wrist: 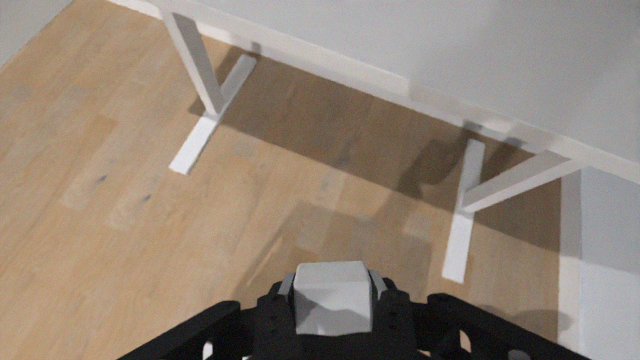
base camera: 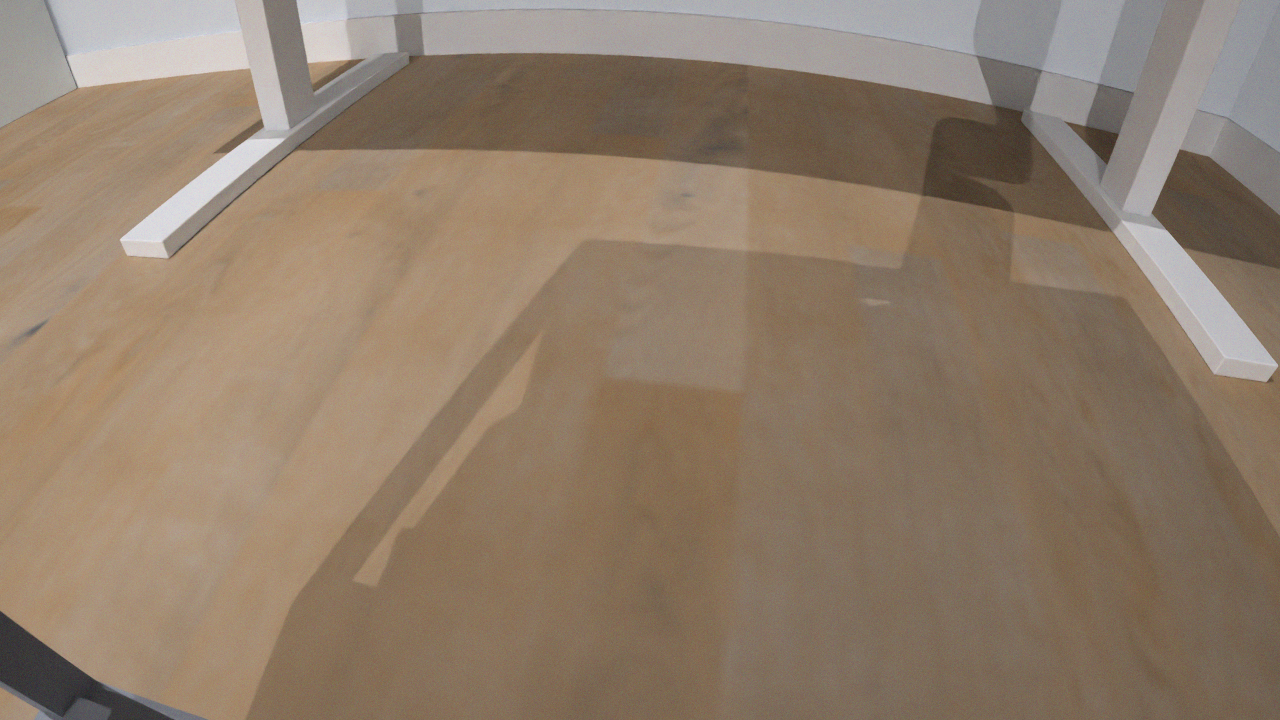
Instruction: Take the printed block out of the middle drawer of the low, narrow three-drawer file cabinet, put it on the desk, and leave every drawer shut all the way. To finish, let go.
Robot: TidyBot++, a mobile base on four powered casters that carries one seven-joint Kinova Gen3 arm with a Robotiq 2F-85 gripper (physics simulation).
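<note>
My gripper is shut on a pale grey-white block, at the bottom middle of the wrist view. The block is held between the two fingertips, with the floor far below it. No print can be made out on its visible faces. The desk's white legs and feet show in both views: the left foot and the right foot. The desk top does not show in either view. The file cabinet and its drawers do not show either, so how the drawers stand cannot be seen.
The wooden floor carries broad shadows. A wall with a white baseboard runs behind the desk legs. Another wall stands at the right of the wrist view. A dark part shows at the base camera view's lower left corner.
</note>
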